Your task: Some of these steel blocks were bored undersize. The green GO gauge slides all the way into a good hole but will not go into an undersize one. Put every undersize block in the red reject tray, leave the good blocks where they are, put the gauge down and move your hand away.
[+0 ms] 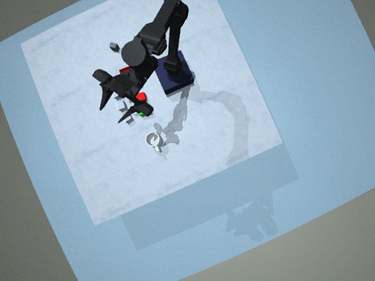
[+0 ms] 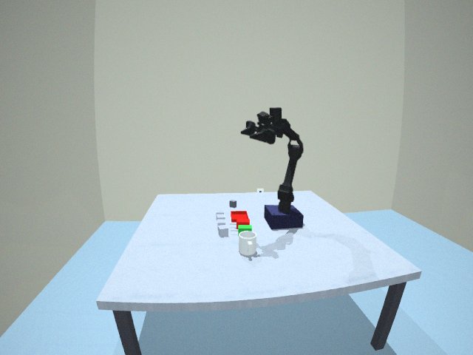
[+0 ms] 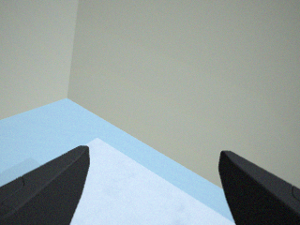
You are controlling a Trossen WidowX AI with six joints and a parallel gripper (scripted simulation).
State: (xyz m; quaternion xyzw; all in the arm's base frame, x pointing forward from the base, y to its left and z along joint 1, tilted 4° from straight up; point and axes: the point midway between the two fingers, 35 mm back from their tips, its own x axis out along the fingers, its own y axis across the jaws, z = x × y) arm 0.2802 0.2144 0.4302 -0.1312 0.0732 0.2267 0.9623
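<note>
Now: the green GO gauge 500 mm below my gripper tip and 110 mm to the right of it. The rest, counted from my gripper tip: white mug 490 mm below, 90 mm to the left; then red reject tray 520 mm below, 330 mm to the right, 40 mm behind; then red block 500 mm below, 200 mm to the right, 10 mm behind.
</note>
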